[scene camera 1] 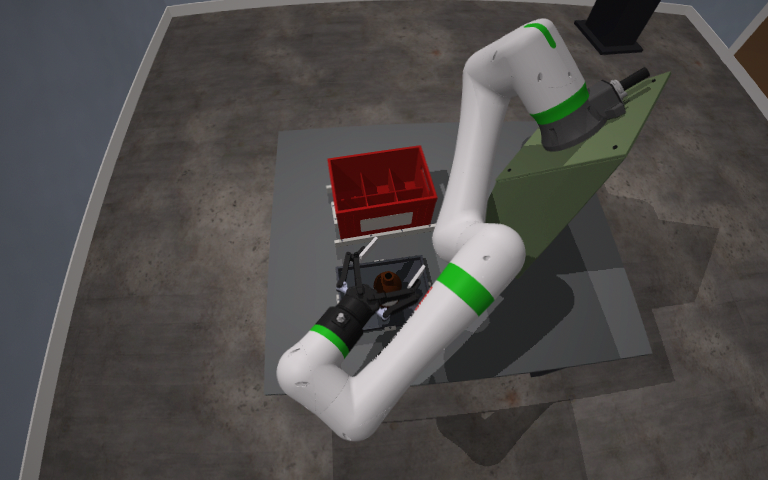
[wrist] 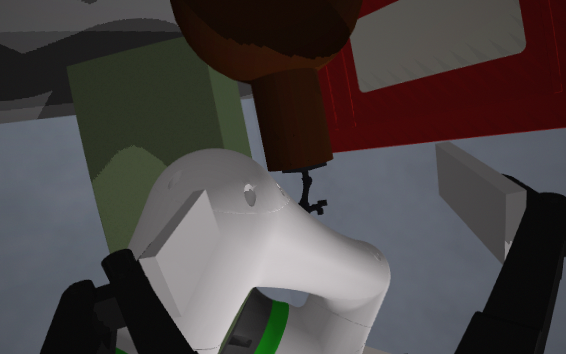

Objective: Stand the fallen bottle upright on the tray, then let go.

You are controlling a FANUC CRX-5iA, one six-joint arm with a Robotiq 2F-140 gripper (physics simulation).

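Places are measured from the arm's base along level axes (x ahead, y left, z up), in metres.
Pixels of known places: gripper, fingertip midpoint: (scene camera 1: 399, 254) (wrist: 321, 192); arm's base, link origin: (scene camera 1: 574, 131).
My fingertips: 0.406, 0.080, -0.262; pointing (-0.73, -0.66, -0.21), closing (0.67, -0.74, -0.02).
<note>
For each thing: its middle in the pictures, then the offset to it from my fingertips, as dx, dy, dz. "*": a spot on its surface instead.
- brown bottle, body centre: (scene camera 1: 387, 286) +0.037, +0.040, -0.099
- dark tray, surface spot: (scene camera 1: 406, 262) * -0.044, -0.045, -0.176
- red crate, body centre: (wrist: 466, 43) (scene camera 1: 380, 194) -0.013, -0.240, -0.094
The brown bottle (scene camera 1: 387, 284) (wrist: 292, 117) stands upright on the dark tray (scene camera 1: 406, 262), its round neck opening facing up in the scene view. In the wrist view its shoulder and neck show at the top centre, while its lower part is out of view. My gripper (scene camera 1: 392, 261) (wrist: 321, 192) is wide open, with nothing between its fingers. Its light pads stand apart above the level of the bottle's neck. The gripper body and linkage hide part of the tray and the bottle's lower side in the scene view.
A red crate (scene camera 1: 346, 224) (wrist: 450, 112) with compartments stands behind the tray. The green robot pedestal (scene camera 1: 543, 203) (wrist: 140, 115) is to the right. My white arm (scene camera 1: 413, 333) (wrist: 280, 250) passes over the tray's right side in the scene view.
</note>
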